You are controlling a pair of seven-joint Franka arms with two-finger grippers.
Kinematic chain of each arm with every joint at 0, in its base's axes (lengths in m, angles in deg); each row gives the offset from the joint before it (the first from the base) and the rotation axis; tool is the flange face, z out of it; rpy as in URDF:
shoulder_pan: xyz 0 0 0.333 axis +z
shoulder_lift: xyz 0 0 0 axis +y
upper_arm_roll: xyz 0 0 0.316 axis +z
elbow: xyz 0.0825 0 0 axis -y
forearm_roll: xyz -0.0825 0 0.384 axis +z
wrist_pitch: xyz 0 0 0 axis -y
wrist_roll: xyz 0.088 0 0 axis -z
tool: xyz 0 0 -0.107 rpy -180 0 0
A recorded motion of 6 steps. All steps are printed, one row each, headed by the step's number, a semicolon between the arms.
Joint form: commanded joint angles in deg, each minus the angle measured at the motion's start. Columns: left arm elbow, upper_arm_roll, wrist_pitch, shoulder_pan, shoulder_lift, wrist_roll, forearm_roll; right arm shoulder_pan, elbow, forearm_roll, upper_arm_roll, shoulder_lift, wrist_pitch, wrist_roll.
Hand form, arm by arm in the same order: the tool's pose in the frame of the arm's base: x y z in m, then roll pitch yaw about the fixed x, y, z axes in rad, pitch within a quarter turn. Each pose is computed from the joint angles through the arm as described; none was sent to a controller.
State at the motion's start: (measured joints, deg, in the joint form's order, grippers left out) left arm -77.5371 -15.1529 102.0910 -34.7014 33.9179 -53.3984 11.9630; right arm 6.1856 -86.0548 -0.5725 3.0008 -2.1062 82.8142 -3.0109
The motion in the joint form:
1: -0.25 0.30 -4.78 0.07 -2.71 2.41 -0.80; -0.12 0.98 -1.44 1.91 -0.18 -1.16 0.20
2: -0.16 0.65 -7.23 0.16 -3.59 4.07 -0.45; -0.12 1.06 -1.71 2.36 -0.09 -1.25 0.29
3: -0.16 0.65 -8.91 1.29 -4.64 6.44 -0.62; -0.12 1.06 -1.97 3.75 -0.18 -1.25 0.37
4: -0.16 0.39 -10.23 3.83 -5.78 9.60 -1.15; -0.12 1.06 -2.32 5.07 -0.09 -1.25 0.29
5: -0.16 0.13 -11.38 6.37 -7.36 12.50 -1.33; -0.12 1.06 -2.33 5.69 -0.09 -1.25 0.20
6: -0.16 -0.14 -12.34 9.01 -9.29 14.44 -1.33; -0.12 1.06 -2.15 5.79 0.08 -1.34 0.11
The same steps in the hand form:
1: 0.4861 -0.4882 0.3999 -2.9635 0.0762 0.0137; 0.5173 0.0972 0.6734 3.1043 0.0217 0.2354
2: 0.4859 -0.4800 0.4078 -2.9362 0.0887 -0.0047; 0.5169 0.1009 0.6731 3.0996 0.0236 0.2409
3: 0.4915 -0.4669 0.4183 -2.9298 0.1032 -0.0218; 0.5139 0.1131 0.6739 3.0939 0.0223 0.2630
4: 0.5059 -0.4441 0.4303 -2.9375 0.1208 -0.0320; 0.5118 0.1246 0.6730 3.0872 0.0243 0.2865
5: 0.5190 -0.4202 0.4474 -2.9467 0.1239 -0.0400; 0.5104 0.1302 0.6730 3.0867 0.0245 0.2989
6: 0.5309 -0.3946 0.4686 -2.9558 0.1133 -0.0312; 0.5109 0.1315 0.6713 3.0904 0.0289 0.3026

